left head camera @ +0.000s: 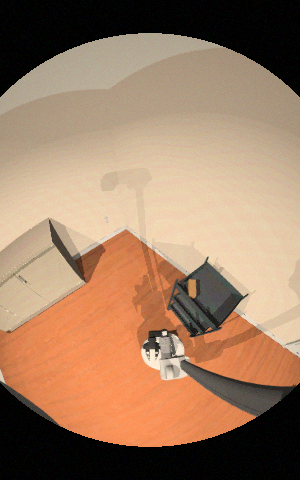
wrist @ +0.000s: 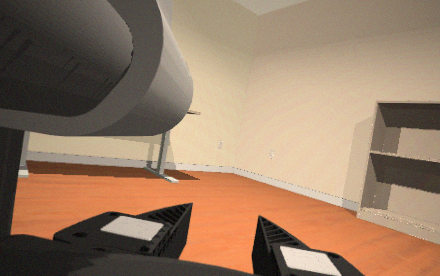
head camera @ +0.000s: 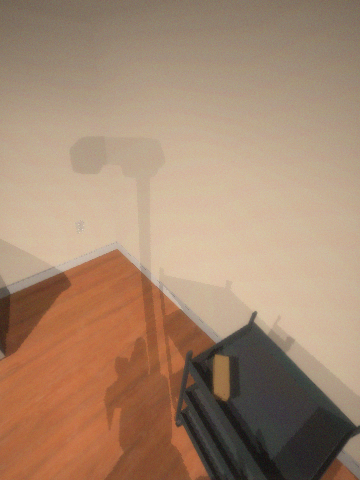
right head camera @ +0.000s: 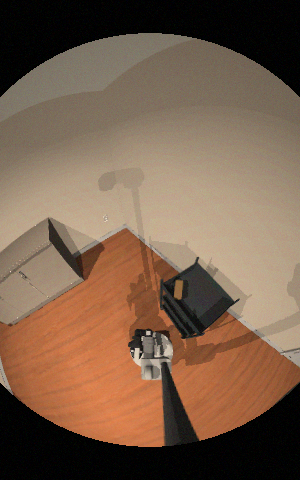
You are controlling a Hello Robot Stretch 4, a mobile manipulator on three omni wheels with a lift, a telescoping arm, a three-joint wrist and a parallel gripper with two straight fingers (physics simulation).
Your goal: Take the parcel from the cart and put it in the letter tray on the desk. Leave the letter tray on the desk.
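Frame: origin at the robot's base, x ahead, y left, z up, level; millimetres.
Seen in the pictures: gripper, fingertip midpoint: [left head camera: 151, 360] [wrist: 222, 229] [right head camera: 135, 358].
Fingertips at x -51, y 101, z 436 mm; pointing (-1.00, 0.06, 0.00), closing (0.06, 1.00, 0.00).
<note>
A point is followed by its place in that frame.
A small tan parcel [head camera: 221, 376] @(z 687, x 439, y -220 mm) [left head camera: 192, 288] @(z 687, x 434, y -223 mm) [right head camera: 178, 289] @(z 687, x 437, y -224 mm) stands on the top tray of the dark cart [head camera: 280, 385] @(z 634, x 422, y -447 mm) [left head camera: 220, 290] @(z 635, x 393, y -467 mm) [right head camera: 202, 295] @(z 635, x 387, y -403 mm), near its left corner. The cart stands close to the wall, beyond and to the right of the robot's base in the side head views. My gripper [wrist: 222, 229] @(z 436, x -51, y 101 mm) [left head camera: 151, 357] @(z 436, x -51, y 101 mm) is open and empty, held over the base, apart from the cart and parcel. In the wrist view a desk's leg [wrist: 164, 150] @(z 246, x -2755, y -472 mm) shows at left; the arm hides most of the desk. The letter tray does not show in these views.
A low cabinet [left head camera: 45, 280] @(z 489, x 613, y 1245 mm) [right head camera: 42, 280] @(z 453, x 573, y 1296 mm) with doors stands at the left by the room corner. An open bookshelf [wrist: 400, 224] @(z 30, x -2005, y 1622 mm) stands at the right in the wrist view. The wall runs behind the cart, with a white baseboard [head camera: 190, 314] @(z 23, x 1163, y -243 mm).
</note>
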